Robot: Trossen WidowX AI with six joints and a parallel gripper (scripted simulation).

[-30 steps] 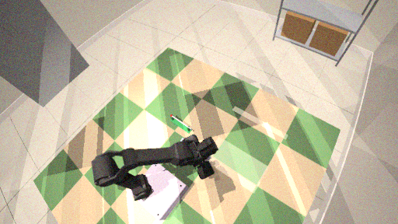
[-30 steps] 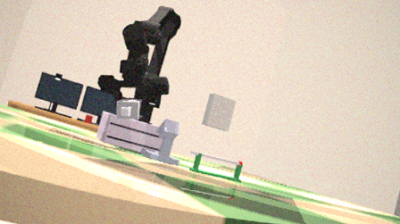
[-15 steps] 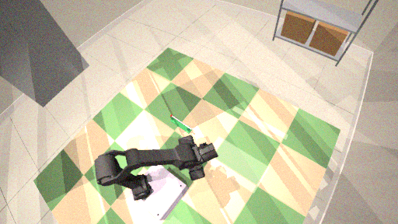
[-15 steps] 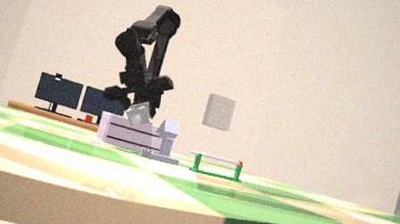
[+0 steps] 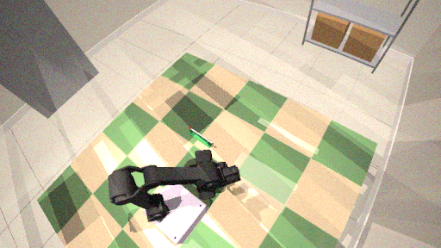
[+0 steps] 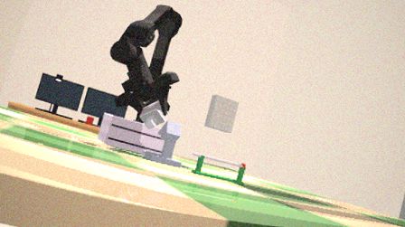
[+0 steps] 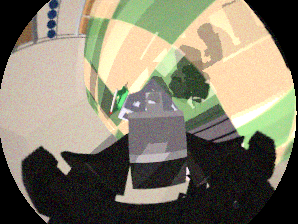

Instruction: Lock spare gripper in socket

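Right now my gripper tip is 60 mm above the socket, 40 mm to the right of it and 40 mm short of it. From my gripper tip the other things lie so: spare gripper: 10 mm to the right, 10 mm above.
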